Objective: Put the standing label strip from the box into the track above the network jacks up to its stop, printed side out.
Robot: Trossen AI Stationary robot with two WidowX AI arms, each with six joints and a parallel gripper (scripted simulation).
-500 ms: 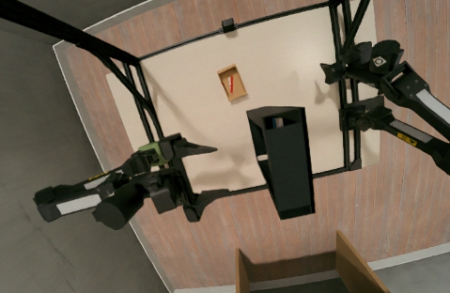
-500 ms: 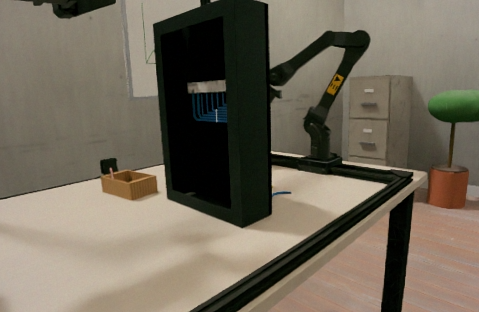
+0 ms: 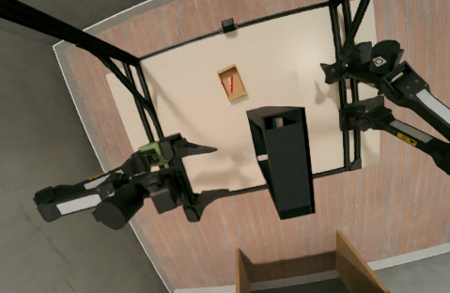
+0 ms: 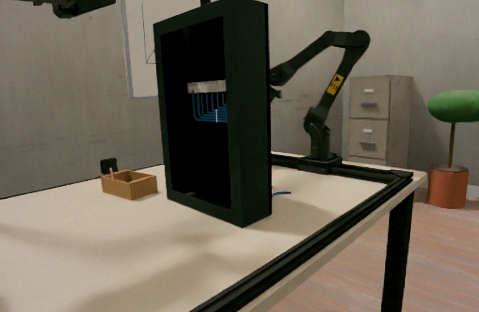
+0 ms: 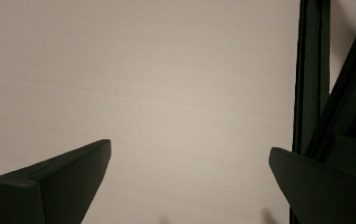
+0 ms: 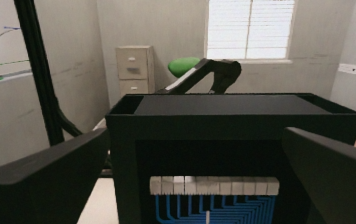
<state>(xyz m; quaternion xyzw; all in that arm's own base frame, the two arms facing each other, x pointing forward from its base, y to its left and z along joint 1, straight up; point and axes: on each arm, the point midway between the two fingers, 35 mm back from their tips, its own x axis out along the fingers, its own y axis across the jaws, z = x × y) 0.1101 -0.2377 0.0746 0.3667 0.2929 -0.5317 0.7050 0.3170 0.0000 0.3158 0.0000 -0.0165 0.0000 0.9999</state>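
Now: the box 22 cm behind my right hand, 9 cm to the left of it and 41 cm below it.
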